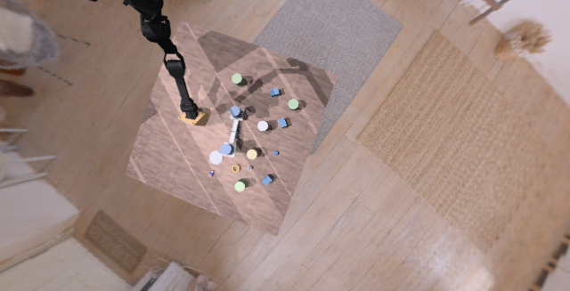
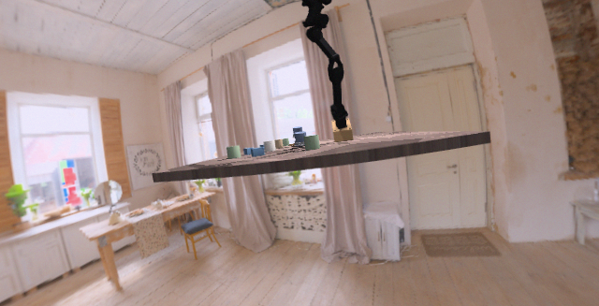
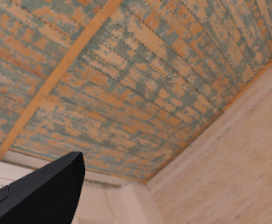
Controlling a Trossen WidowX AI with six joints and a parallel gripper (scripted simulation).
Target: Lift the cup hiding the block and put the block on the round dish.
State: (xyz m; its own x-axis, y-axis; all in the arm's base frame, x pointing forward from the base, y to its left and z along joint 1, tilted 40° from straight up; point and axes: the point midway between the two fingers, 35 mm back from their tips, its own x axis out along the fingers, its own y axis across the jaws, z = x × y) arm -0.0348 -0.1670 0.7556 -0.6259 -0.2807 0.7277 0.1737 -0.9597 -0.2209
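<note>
Right now my gripper tip is 76 cm above the cup, 26 cm to the left of it and 23 cm short of it. The rest, counted from my gripper tip: balance beam (78 cm below, 41 cm to the right, 24 cm ahead); white cylinder (78 cm below, 44 cm ahead, 35 cm to the right); round dish (82 cm below, 63 cm to the right, 13 cm ahead).
</note>
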